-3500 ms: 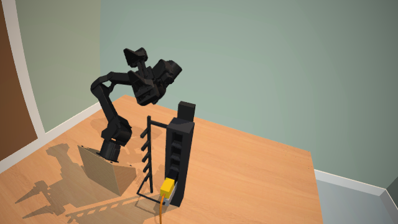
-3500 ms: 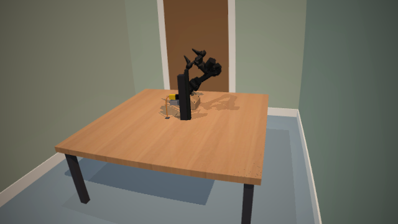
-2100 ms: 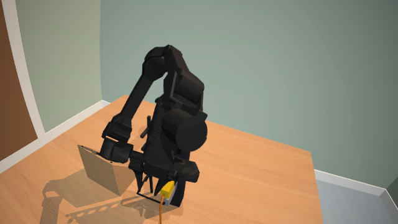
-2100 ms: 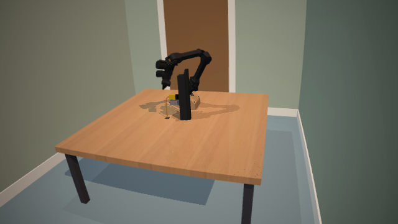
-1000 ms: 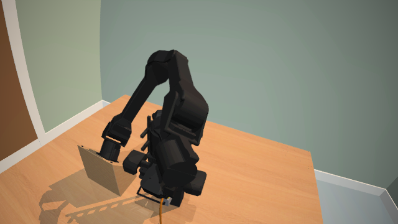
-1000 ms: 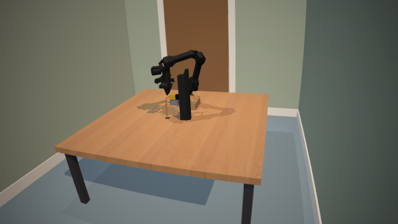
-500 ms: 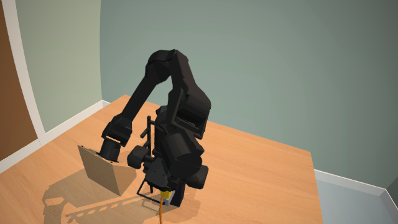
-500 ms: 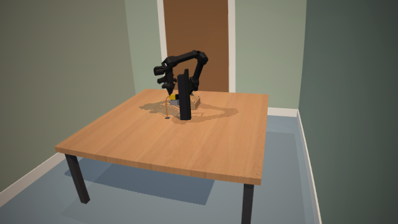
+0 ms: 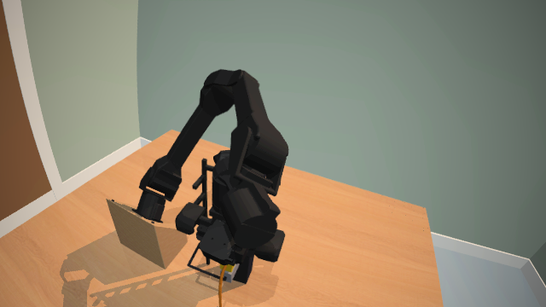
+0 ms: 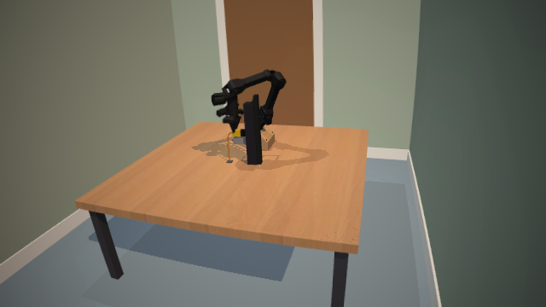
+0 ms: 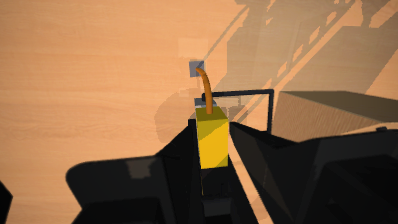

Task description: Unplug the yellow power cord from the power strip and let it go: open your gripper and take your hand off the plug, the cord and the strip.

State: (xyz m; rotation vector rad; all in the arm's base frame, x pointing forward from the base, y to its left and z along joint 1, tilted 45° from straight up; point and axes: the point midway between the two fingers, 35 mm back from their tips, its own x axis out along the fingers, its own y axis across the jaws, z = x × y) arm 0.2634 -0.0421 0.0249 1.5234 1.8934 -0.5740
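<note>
Now: gripper tip 3 cm to the right of the yellow plug and 1 cm past it.
</note>
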